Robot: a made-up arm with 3 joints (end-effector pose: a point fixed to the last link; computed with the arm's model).
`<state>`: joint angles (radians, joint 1 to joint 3).
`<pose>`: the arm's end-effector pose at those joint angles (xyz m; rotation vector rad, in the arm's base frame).
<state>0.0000 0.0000 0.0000</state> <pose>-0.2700 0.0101 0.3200 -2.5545 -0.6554 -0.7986</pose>
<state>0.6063 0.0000 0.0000</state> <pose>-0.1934 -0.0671 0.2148 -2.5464 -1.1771 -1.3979</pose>
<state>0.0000 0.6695 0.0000</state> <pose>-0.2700 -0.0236 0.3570 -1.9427 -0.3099 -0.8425</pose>
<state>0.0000 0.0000 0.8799</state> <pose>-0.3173 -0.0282 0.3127 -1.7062 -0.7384 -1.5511</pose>
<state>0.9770 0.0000 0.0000</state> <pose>-0.1216 -0.1201 0.1873 2.0996 1.3097 1.5422</pose>
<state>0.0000 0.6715 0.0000</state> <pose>-0.2700 -0.0238 0.3571 -1.9408 -0.3090 -0.8425</pose>
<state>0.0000 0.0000 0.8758</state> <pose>-0.3171 -0.0280 0.3129 -1.7106 -0.7383 -1.5483</pose>
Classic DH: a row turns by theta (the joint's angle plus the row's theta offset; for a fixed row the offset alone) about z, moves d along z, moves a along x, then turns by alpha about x. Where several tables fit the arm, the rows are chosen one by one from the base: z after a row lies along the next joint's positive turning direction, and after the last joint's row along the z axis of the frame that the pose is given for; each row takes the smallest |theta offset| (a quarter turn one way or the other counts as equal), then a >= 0, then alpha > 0; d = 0 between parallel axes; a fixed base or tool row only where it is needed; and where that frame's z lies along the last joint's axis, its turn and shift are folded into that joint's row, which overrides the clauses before.
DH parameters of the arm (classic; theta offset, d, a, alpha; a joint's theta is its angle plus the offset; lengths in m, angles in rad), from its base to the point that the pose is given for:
base (fixed): -0.5631 0.4069 -0.008 1.3426
joint 1: -1.429 0.0363 0.1297 -2.1176
joint 2: -0.0007 -0.2142 0.0236 0.9349
joint 3: -0.6882 -0.0766 -0.062 -1.8576
tool (fixed): -2.8038 -0.0381 0 0

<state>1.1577 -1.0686 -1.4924</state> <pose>0.0476 -0.2310 0.2081 1.3336 -0.8378 0.3841</pose>
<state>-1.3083 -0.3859 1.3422</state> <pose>-0.2708 0.0111 0.6393 -1.7047 0.2413 -1.0046</pose>
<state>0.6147 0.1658 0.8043</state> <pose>-0.2284 -0.1145 0.2078 -1.4183 -1.2507 -1.8151</pose>
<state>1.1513 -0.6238 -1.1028</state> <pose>0.0265 -0.1706 0.1792 1.7380 -0.1477 0.6225</pose>
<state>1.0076 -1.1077 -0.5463</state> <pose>-0.0192 -0.1697 0.1598 1.4439 0.1381 0.6947</pose>
